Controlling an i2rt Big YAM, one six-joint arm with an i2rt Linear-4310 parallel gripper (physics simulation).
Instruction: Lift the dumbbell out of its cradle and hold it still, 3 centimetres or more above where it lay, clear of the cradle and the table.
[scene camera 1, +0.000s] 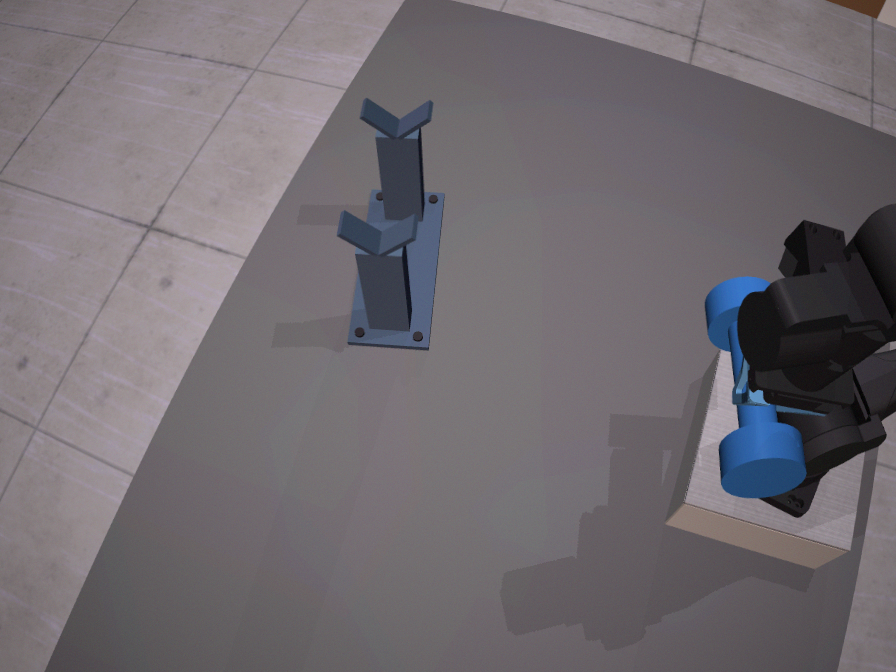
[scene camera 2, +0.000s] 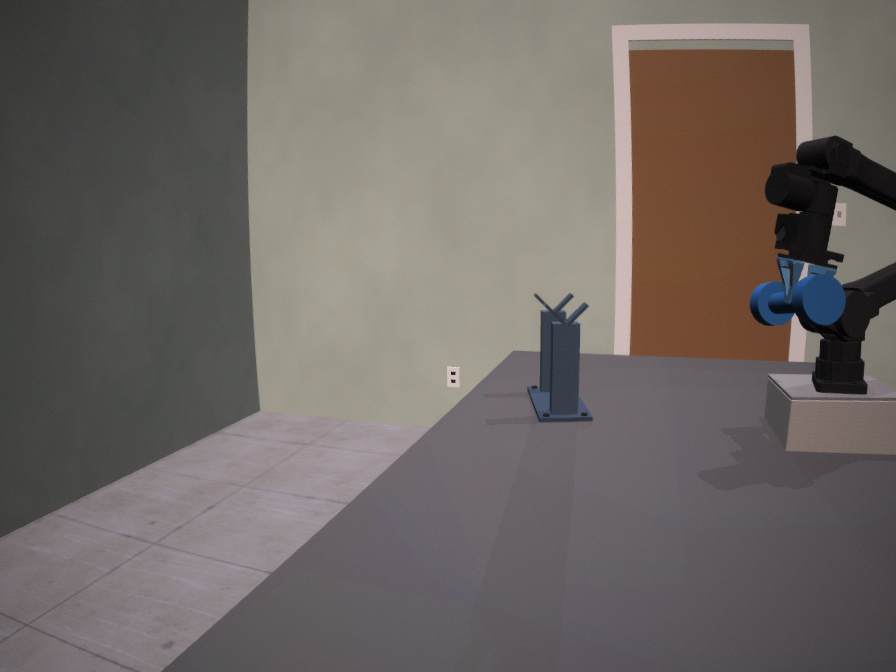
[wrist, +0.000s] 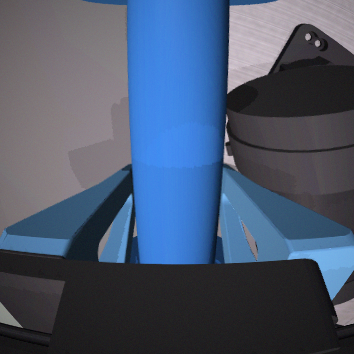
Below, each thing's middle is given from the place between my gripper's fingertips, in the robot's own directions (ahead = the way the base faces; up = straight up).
My gripper is now 10 mm to the left of the blue dumbbell (scene camera 1: 763, 458) and 10 mm short of it. Round my hand: cradle (scene camera 1: 397, 248): 450 mm ahead, 120 mm below, 70 mm to the right.
